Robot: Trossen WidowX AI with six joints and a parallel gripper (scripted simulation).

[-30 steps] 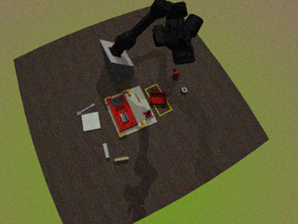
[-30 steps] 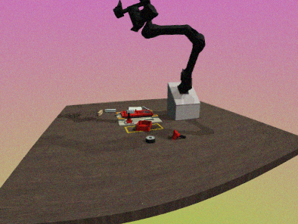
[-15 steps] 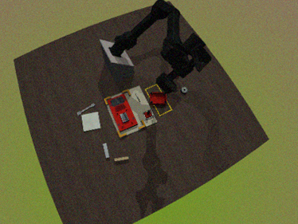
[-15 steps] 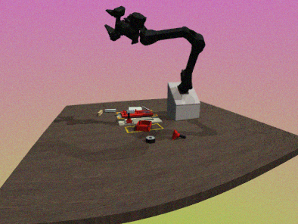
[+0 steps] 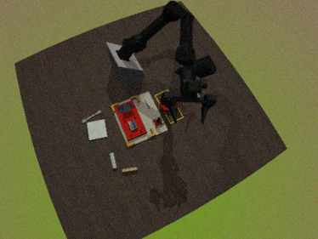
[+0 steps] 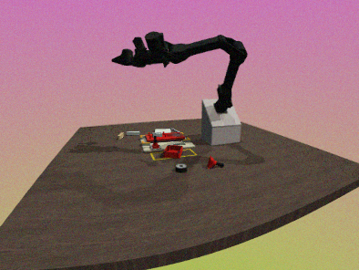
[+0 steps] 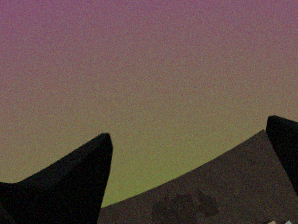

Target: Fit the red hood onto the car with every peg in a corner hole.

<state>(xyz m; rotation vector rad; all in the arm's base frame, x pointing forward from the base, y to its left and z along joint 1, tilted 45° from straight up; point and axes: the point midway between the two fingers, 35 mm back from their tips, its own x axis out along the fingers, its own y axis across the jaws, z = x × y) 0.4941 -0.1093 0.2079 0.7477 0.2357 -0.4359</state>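
The red hood lies 22 cm behind my gripper tip, 8 cm to the left of it and 40 cm below it. From my gripper tip the other things lie so: wooden peg (25 cm to the right, 40 cm below); then jig plate (22 cm behind, 11 cm to the right, 40 cm below); then grey bar (7 cm behind, 31 cm to the right, 40 cm below).
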